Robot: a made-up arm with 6 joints. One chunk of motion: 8 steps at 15 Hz.
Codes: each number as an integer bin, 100 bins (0 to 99) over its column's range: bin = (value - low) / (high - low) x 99, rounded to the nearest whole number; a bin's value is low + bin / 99 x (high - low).
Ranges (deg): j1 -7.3..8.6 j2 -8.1..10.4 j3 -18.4..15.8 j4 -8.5..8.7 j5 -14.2..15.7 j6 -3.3..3
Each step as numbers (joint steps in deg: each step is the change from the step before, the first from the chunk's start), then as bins.
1 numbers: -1.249 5.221 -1.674 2.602 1.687 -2.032
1 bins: 38 71 48 64 53 20
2 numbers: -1.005 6.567 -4.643 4.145 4.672 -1.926
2 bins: 39 78 40 73 62 22
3 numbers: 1.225 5.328 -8.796 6.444 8.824 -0.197
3 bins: 53 72 28 86 76 49
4 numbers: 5.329 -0.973 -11.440 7.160 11.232 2.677
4 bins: 79 38 20 90 84 94
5 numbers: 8.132 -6.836 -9.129 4.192 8.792 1.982
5 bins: 96 7 27 73 76 83
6 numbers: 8.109 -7.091 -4.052 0.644 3.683 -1.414
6 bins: 96 5 42 53 59 30
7 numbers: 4.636 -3.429 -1.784 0.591 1.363 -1.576
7 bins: 74 25 48 52 52 27
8 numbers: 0.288 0.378 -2.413 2.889 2.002 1.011
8 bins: 47 45 46 66 54 68
